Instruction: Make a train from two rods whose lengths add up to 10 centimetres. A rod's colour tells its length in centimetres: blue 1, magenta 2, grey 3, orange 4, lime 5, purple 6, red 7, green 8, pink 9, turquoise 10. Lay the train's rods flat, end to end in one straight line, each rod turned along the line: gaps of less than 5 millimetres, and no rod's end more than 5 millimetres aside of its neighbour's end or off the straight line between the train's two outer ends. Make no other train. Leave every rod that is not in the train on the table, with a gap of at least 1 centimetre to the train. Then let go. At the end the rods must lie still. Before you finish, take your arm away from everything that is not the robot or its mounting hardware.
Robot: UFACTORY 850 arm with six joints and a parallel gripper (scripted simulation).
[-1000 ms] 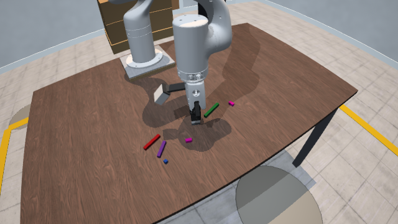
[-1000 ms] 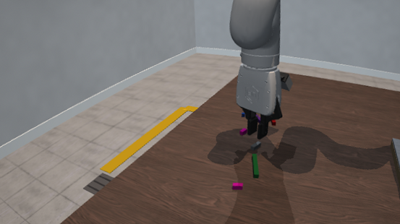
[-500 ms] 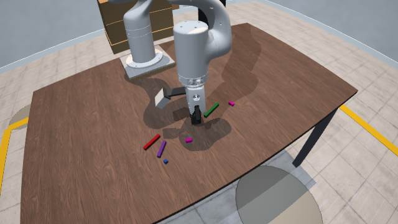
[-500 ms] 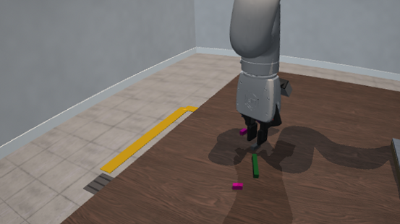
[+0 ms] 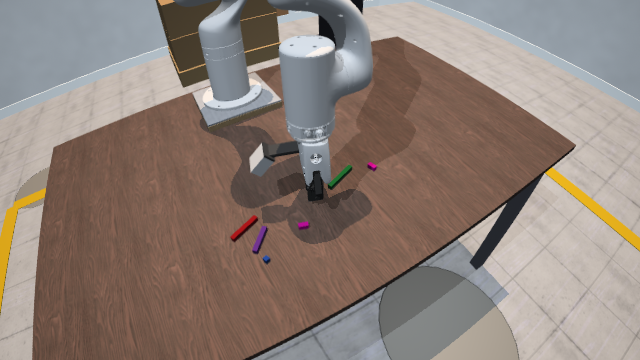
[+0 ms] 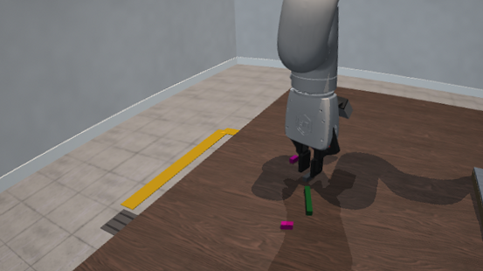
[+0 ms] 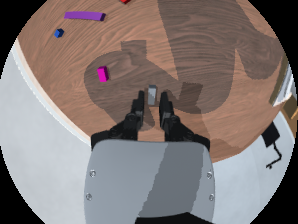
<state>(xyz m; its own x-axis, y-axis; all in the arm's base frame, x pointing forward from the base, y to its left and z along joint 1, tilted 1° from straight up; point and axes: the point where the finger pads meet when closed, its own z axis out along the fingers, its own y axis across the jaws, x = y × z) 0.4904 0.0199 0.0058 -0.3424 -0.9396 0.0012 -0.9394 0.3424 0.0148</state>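
My gripper is now 3 cm above the grey rod. Round my hand: red rod (16 cm to the right, 3 cm below); then purple rod (15 cm to the right, 4 cm ahead, 3 cm below); then green rod (8 cm to the left, 3 cm below, 2 cm behind).
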